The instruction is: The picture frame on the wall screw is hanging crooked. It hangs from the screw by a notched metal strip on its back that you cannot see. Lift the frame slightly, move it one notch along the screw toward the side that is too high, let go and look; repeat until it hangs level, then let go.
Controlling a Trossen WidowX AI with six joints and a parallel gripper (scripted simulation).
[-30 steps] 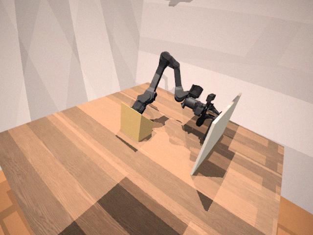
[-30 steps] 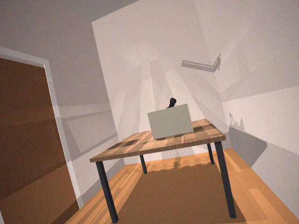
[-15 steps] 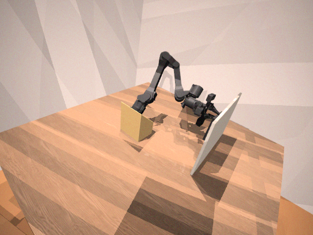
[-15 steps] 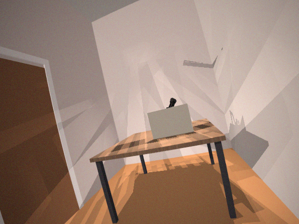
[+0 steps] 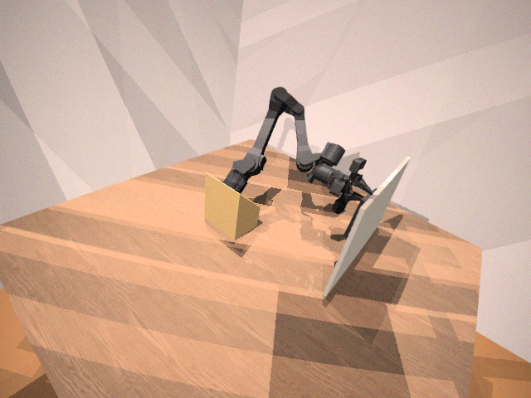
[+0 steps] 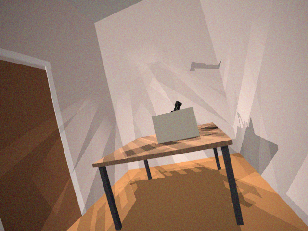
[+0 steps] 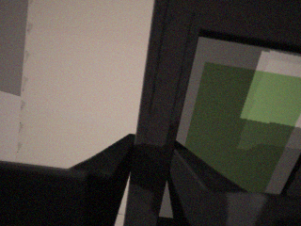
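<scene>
Right now the picture frame is 10 mm to the right of my gripper tip and 50 mm below it. The rest, counted from my gripper tip: grey wall panel 10 mm ahead, 70 mm below.
</scene>
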